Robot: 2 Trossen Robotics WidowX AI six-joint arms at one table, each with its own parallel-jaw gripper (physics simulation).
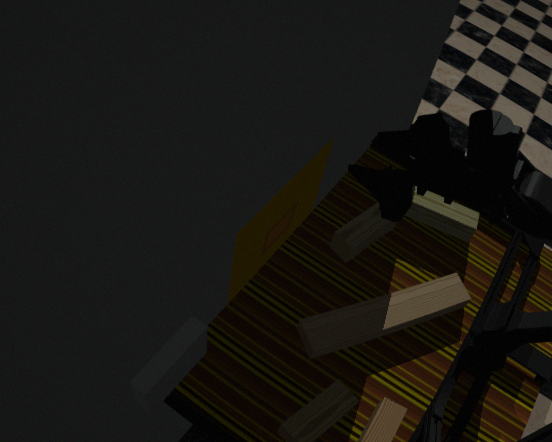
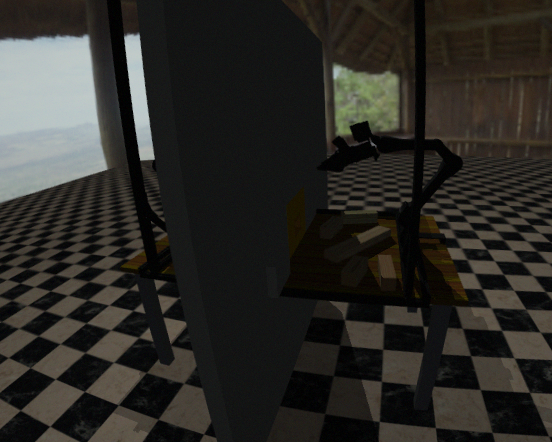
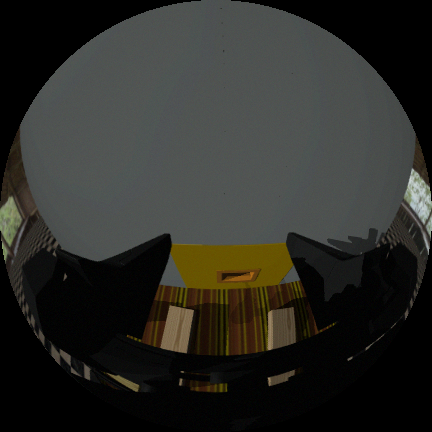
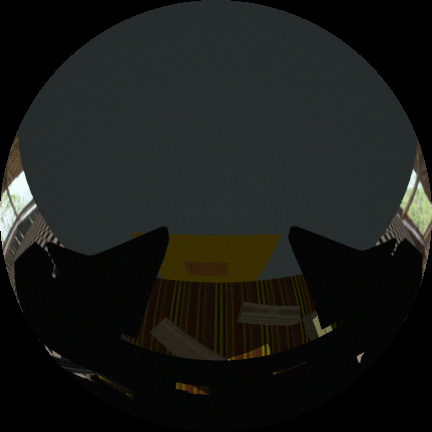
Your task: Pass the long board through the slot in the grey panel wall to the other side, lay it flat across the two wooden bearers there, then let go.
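Places are measured from the left arm's base along level axes (x up, y left, z back), in centimetres.
Pixels of known places: left gripper, fingertip midpoint: [image 3: 230, 239]; right gripper, fingertip midpoint: [image 1: 363, 150] [image 2: 319, 166] [image 4: 230, 232]; right arm's base, origin of the base link: [image 1: 476, 360].
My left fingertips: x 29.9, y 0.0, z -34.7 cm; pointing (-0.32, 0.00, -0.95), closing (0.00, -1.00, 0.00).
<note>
Ahead of a thing's pixels: the offset from my left fingertips to its top centre. "spot": to the spot under its first point.
The long board @(dx -28.5, dy -1.4, dz -37.9 cm) [image 1: 350, 325] [image 2: 360, 244] [image 4: 185, 340] lies flat on the striped table on the right arm's side, askew to the wall. The grey panel wall [image 1: 150, 125] [image 2: 250, 150] [image 3: 215, 125] [image 4: 215, 125] bears a yellow plate @(spot: dx -17.8, dy +4.7, dz -13.7 cm) [image 1: 310, 180] [image 2: 296, 205] [image 3: 200, 257] [image 4: 250, 250] around its low slot. Two wooden bearers @(dx -28.0, dy +11.1, dz +11.1 cm) [image 3: 178, 327] @(dx -28.0, dy -14.6, dz +12.7 cm) [image 3: 282, 327] lie side by side on the other table, pointing towards the wall. My right gripper [image 1: 361, 155] [image 4: 230, 232] is open and empty, raised above the table. My left gripper [image 3: 230, 239] is open and empty, facing the wall above the bearers.
Near the long board lie several shorter blocks, among them a dark one @(dx -26.8, dy +11.8, dz -25.1 cm) [image 1: 362, 235] [image 4: 270, 314], a pale one @(dx -27.1, dy +26.7, dz -35.7 cm) [image 1: 445, 212] [image 2: 360, 216], and two at the near side @(spot: dx -27.1, dy -25.6, dz -37.5 cm) [image 1: 320, 410] @(spot: dx -27.4, dy -20.8, dz -47.2 cm) [image 1: 385, 420]. A grey block @(spot: dx -21.8, dy -34.5, dz -15.6 cm) [image 1: 170, 357] juts from the wall beside the table edge.
</note>
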